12 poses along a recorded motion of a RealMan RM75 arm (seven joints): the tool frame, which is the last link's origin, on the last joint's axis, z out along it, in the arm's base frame.
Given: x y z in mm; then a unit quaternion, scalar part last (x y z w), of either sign.
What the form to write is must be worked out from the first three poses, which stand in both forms.
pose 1, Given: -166.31 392.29 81.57 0.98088 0.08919 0.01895 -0.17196
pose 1, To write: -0.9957 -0.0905 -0.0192 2.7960 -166.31 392.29 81.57
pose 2, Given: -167.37 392.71 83.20 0.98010 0.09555 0.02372 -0.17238
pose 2, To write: -0.9950 -0.0970 -0.0241 2.7951 -167.37 392.71 83.20
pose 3, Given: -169.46 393.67 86.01 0.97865 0.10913 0.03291 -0.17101
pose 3, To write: -0.9933 -0.1108 -0.0334 2.7979 -169.46 393.67 86.01
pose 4, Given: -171.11 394.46 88.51 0.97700 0.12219 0.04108 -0.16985
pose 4, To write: -0.9914 -0.1240 -0.0417 2.8002 -171.11 394.46 88.51
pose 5, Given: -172.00 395.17 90.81 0.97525 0.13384 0.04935 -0.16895
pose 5, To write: -0.9895 -0.1358 -0.0501 2.8021 -172.00 395.17 90.81
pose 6, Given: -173.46 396.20 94.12 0.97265 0.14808 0.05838 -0.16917
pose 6, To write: -0.9869 -0.1502 -0.0592 2.8016 -173.46 396.20 94.12
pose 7, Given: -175.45 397.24 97.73 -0.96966 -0.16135 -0.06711 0.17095
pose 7, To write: -0.9841 -0.1638 -0.0681 2.7980 -175.45 397.24 97.73
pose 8, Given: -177.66 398.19 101.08 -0.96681 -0.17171 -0.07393 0.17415
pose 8, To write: -0.9818 -0.1744 -0.0751 2.7915 -177.66 398.19 101.08
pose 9, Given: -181.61 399.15 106.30 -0.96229 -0.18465 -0.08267 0.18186
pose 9, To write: -0.9786 -0.1878 -0.0841 2.7758 -181.61 399.15 106.30
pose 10, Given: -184.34 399.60 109.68 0.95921 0.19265 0.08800 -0.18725
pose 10, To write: -0.9765 -0.1961 -0.0896 2.7649 -184.34 399.60 109.68
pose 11, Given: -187.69 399.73 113.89 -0.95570 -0.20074 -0.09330 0.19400
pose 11, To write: -0.9742 -0.2046 -0.0951 2.7511 -187.69 399.73 113.89
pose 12, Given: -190.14 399.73 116.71 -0.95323 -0.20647 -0.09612 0.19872
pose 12, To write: -0.9726 -0.2107 -0.0981 2.7415 -190.14 399.73 116.71
